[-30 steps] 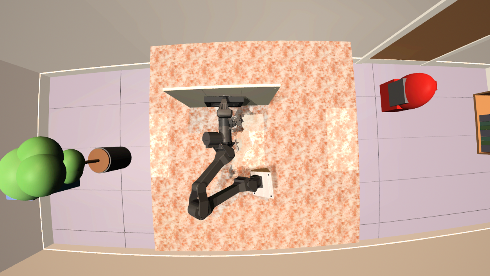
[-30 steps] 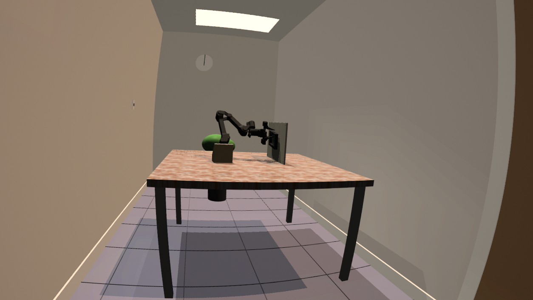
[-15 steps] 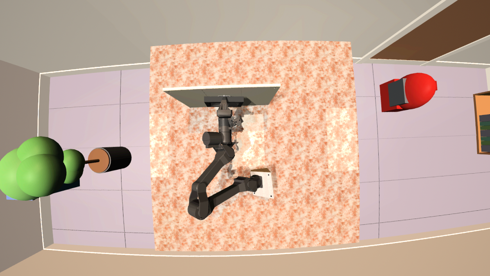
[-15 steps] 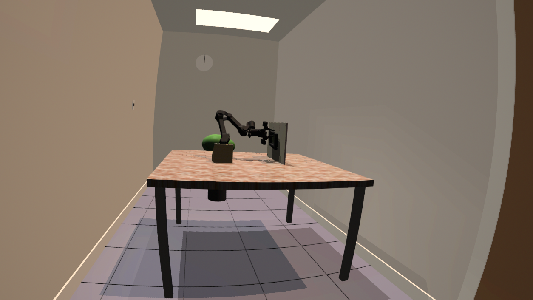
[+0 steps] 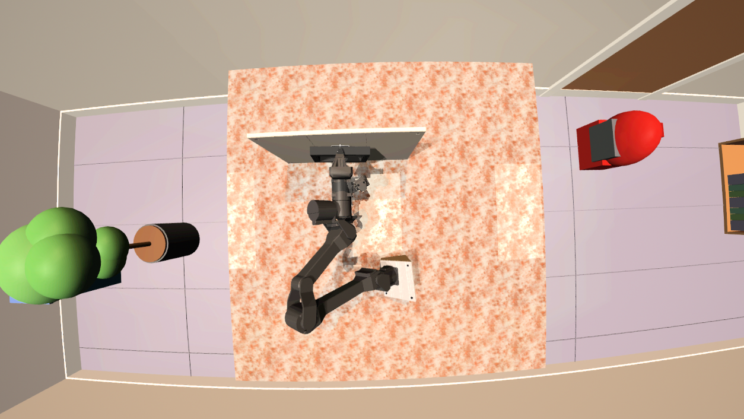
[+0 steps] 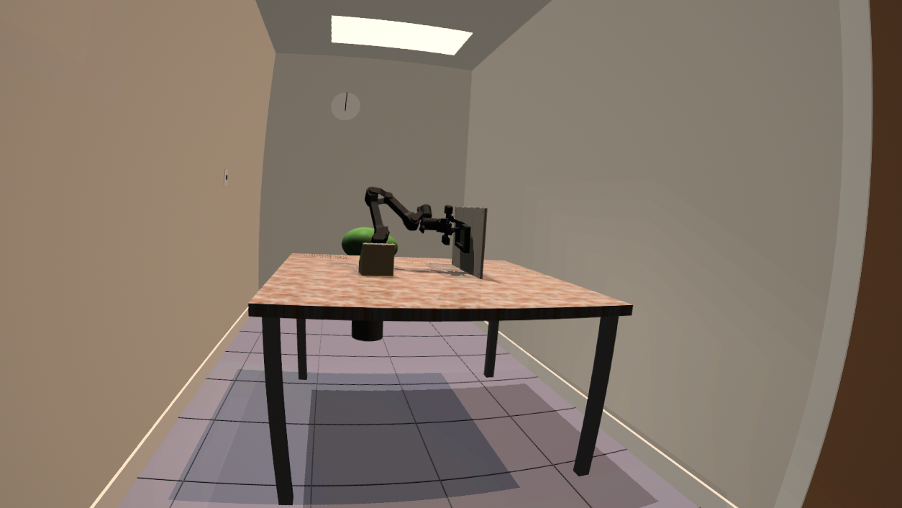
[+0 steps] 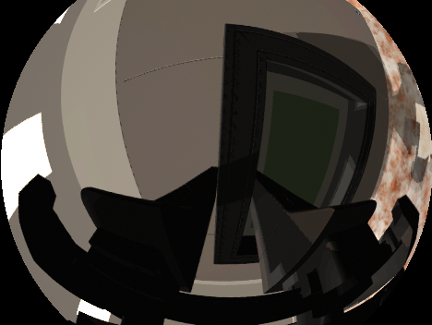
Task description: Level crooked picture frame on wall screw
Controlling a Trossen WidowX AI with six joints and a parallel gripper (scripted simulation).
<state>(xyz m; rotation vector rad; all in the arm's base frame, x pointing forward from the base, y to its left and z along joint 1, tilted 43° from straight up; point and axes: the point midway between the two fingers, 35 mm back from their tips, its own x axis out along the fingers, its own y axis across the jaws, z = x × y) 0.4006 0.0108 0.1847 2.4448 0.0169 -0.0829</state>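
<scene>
My gripper tip is now 50 mm above the picture frame and 10 mm to the right of it. Also, from my gripper tip: wall panel 60 mm below, 10 mm ahead.
</scene>
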